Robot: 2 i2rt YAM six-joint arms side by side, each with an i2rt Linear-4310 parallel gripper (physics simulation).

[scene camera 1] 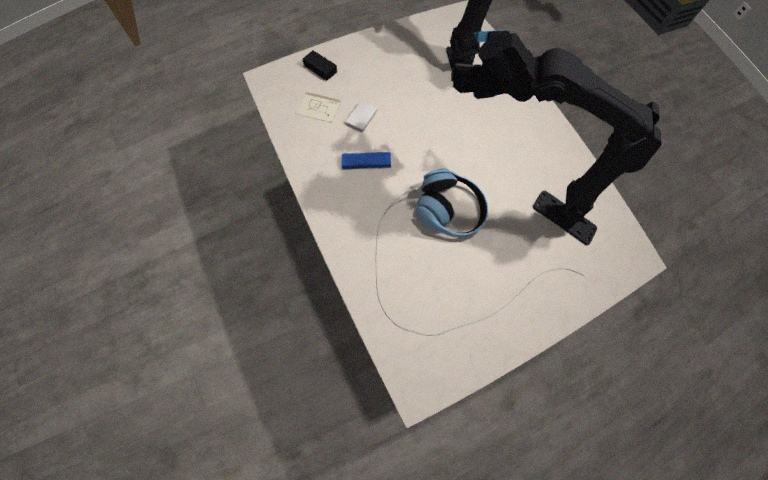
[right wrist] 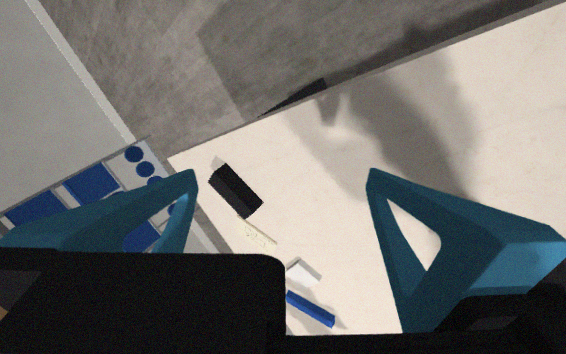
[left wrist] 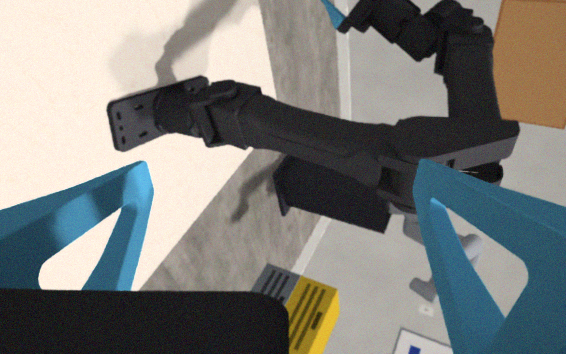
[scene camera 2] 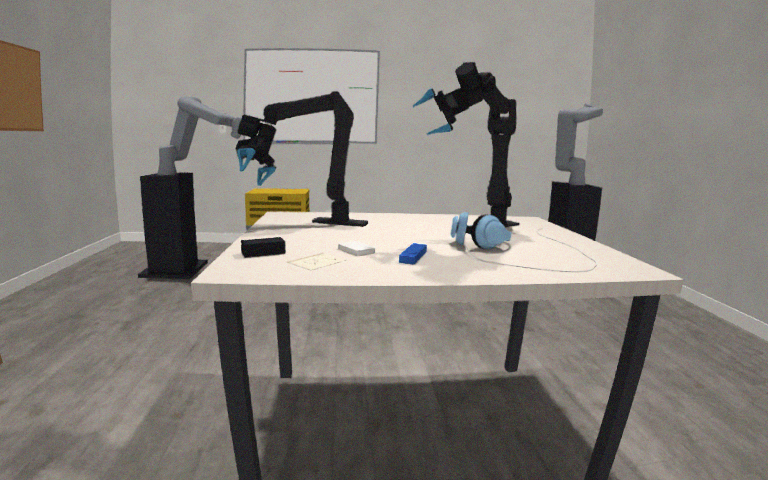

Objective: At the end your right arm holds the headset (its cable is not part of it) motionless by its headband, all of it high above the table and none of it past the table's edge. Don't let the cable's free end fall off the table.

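Frame: origin at the left arm's base, x right, y up, z back, level; metres.
Seen in the pictures: left gripper, fingertip midpoint: (scene camera 1: 474,55) (left wrist: 283,175) (scene camera 2: 419,120); right gripper, fingertip midpoint: (right wrist: 282,178) (scene camera 2: 250,178); left arm's base at its link origin: (scene camera 1: 564,218); right arm's base at its link origin: (right wrist: 543,301) (left wrist: 164,109) (scene camera 2: 340,222).
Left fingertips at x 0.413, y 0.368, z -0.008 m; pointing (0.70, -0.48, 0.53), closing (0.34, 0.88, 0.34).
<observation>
Offsets run from my left fingertips to a thing's middle. "spot": to the spot under its first point.
The light-blue headset (scene camera 1: 433,212) (scene camera 2: 490,232) rests on the table (scene camera 1: 509,350) (scene camera 2: 396,289). Its black-lined headband {spot: dy -0.345, dx -0.188, dz -0.123 m} (scene camera 1: 482,204) curves to the right in scene camera 1, its two ear cups on the left. Its thin cable {spot: dy -0.365, dx -0.034, dz -0.406 m} (scene camera 1: 377,254) (scene camera 2: 532,268) loops over the table, and the free end {spot: dy -0.368, dx -0.538, dz -0.116 m} (scene camera 1: 582,275) lies on the tabletop. My left gripper (scene camera 2: 420,120) (left wrist: 283,175) is open and empty, high above the table; in scene camera 1 it is mostly hidden. My right gripper (scene camera 2: 252,177) (right wrist: 282,178) is open and empty, above the table's left side in scene camera 2, away from the headset.
A blue block {dy -0.358, dx +0.154, dz -0.199 m} (scene camera 1: 366,160) (scene camera 2: 412,253) (right wrist: 310,309) lies near the headset. A white box {dy -0.360, dx +0.261, dz -0.082 m} (scene camera 1: 361,116) (scene camera 2: 356,247), a drawn-on paper {dy -0.367, dx +0.398, dz -0.127 m} (scene camera 1: 318,107) (scene camera 2: 316,260) and a black case {dy -0.350, dx +0.497, dz +0.001 m} (scene camera 1: 320,65) (scene camera 2: 262,247) (right wrist: 235,191) lie farther left in scene camera 2.
</observation>
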